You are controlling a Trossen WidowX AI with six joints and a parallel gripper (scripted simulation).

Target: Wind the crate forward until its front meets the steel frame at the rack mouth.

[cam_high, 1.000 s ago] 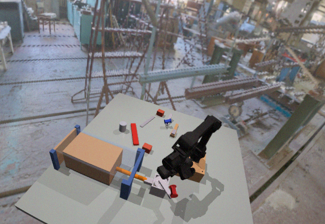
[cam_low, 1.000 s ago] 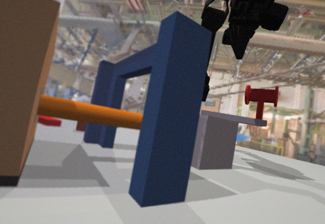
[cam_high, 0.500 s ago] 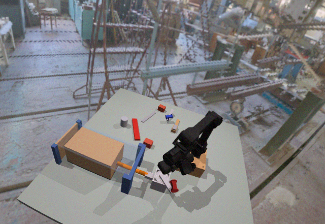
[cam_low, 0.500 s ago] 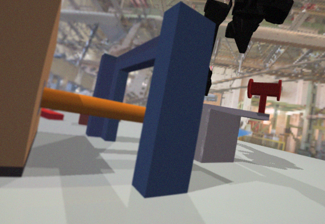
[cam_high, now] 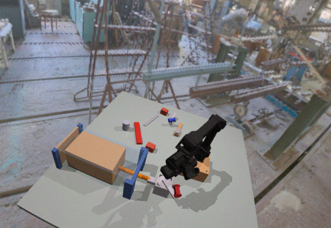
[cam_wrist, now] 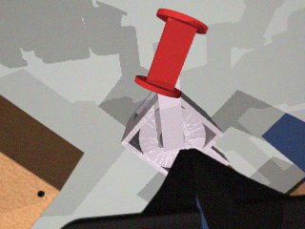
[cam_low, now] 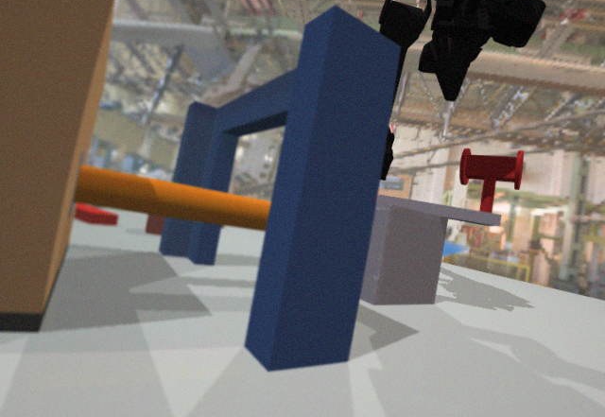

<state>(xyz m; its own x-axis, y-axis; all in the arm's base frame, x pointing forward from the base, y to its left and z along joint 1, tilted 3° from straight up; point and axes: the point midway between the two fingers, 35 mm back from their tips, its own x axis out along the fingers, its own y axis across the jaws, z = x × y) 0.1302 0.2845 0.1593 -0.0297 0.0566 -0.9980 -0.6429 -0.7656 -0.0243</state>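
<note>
My gripper tip is 11 cm above the winch handle with red knob, 1 cm to the right of it and 1 cm past it. The rest, counted from my gripper tip: grey winch (18 cm below, 4 cm to the right, 2 cm ahead); then blue steel frame (20 cm ahead, 11 cm below, 2 cm to the right); then red bar (40 cm to the right, 36 cm ahead, 21 cm below).
</note>
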